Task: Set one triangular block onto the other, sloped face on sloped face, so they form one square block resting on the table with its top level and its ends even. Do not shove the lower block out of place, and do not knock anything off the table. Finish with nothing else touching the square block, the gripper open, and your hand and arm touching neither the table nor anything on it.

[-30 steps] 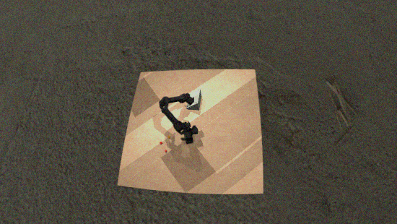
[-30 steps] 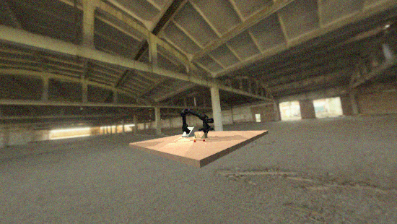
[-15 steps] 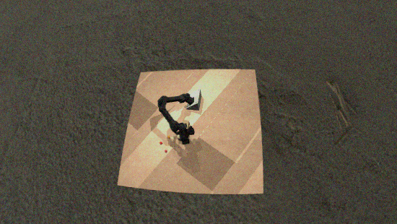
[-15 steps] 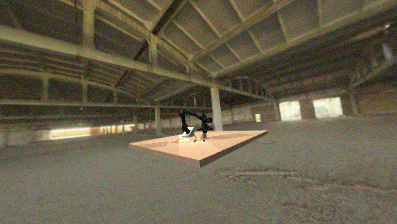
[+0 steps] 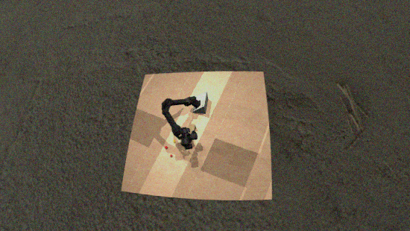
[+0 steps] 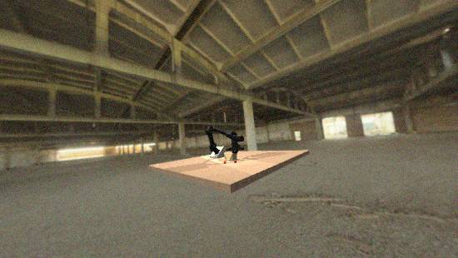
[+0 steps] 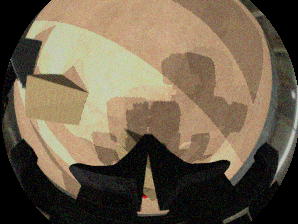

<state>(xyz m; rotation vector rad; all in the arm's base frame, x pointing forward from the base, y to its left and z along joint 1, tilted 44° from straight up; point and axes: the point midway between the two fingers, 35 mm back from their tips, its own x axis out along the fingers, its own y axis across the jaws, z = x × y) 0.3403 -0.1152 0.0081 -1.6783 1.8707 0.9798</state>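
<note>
The tan triangular block lies 40 mm to the right of my gripper tip and 10 mm ahead of it.
</note>
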